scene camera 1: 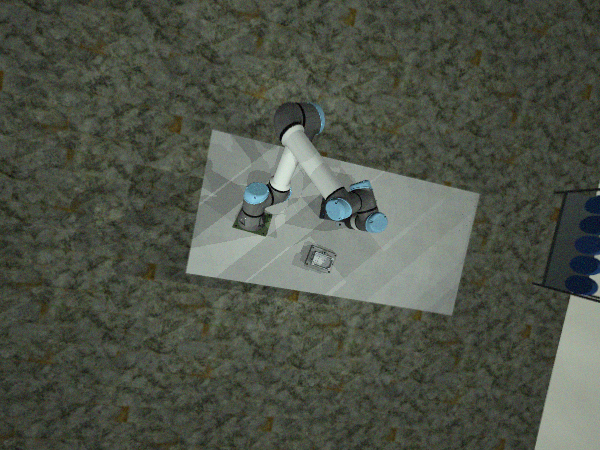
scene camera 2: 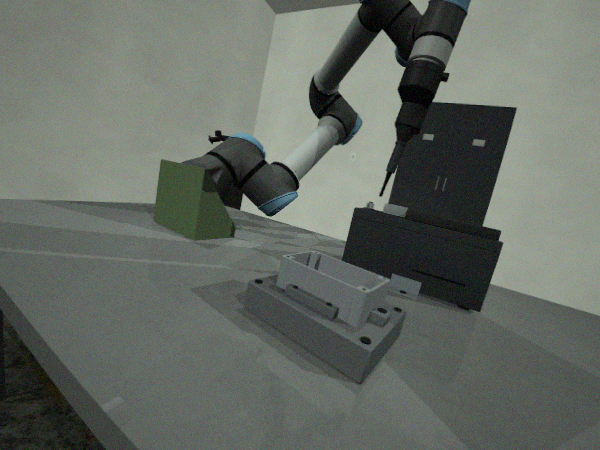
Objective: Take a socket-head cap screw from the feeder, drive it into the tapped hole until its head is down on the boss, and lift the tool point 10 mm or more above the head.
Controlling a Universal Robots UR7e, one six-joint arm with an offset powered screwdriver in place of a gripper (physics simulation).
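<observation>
My gripper, a dark powered screwdriver [scene camera 2: 382, 194], points steeply down with its thin tip a little above the left end of the feeder. Whether a screw sits on the tip is too small to tell. The feeder [scene camera 2: 420, 255] is a dark box; a small light part [scene camera 2: 370, 205] and a pale block [scene camera 2: 396, 210] are on its top. In the scene camera 1 view the wrist covers the screwdriver and most of the feeder [scene camera 1: 324, 210]. The light grey open housing [scene camera 1: 321, 259] [scene camera 2: 325, 287] sits on a grey fixture block [scene camera 2: 310, 332]. The target hole and boss cannot be made out.
The arm stands on a green base [scene camera 1: 262, 230] [scene camera 2: 179, 200] on the grey table [scene camera 1: 420, 250] [scene camera 2: 150, 350]. A small pale plate [scene camera 2: 406, 286] is beside the feeder. A dark cabinet [scene camera 2: 460, 165] stands behind. Blue discs [scene camera 1: 586, 245] are at the far right.
</observation>
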